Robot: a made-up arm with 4 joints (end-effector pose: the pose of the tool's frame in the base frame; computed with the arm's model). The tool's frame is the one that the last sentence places.
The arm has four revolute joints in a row. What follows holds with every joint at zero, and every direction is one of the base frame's.
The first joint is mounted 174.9 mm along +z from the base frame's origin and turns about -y.
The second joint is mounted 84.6 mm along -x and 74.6 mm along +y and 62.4 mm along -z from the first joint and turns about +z.
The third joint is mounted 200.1 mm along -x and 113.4 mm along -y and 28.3 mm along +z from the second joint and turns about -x.
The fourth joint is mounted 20.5 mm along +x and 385 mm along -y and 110.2 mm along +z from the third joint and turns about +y.
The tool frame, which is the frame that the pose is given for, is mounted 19.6 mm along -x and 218.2 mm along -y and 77 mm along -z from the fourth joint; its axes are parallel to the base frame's.
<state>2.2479 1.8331 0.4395 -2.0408</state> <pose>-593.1 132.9 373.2 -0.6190 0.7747 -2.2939</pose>
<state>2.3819 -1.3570 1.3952 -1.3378</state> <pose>-212.4 150.2 -413.1 1.5929 -0.5887 -3.1147</pose>
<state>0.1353 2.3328 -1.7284 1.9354</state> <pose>295.6 16.9 -445.2 1.6370 -0.0886 -2.0253</pose>
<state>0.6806 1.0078 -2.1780 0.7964</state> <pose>76.0 -43.1 -496.5 1.3257 -0.2418 1.9423</pose>
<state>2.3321 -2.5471 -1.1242 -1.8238</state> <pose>568.1 523.0 347.6 -0.5395 0.5149 1.6956</pose>
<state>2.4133 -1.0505 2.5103 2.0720</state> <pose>-279.3 514.8 170.5 -2.9850 1.4050 1.3122</pose>
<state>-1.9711 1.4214 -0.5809 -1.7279</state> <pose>-478.0 -125.1 -238.6 1.1206 0.9172 -0.3975</pose>
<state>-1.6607 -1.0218 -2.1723 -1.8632</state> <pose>-591.3 230.2 250.7 0.9661 -1.0536 -2.7990</pose>
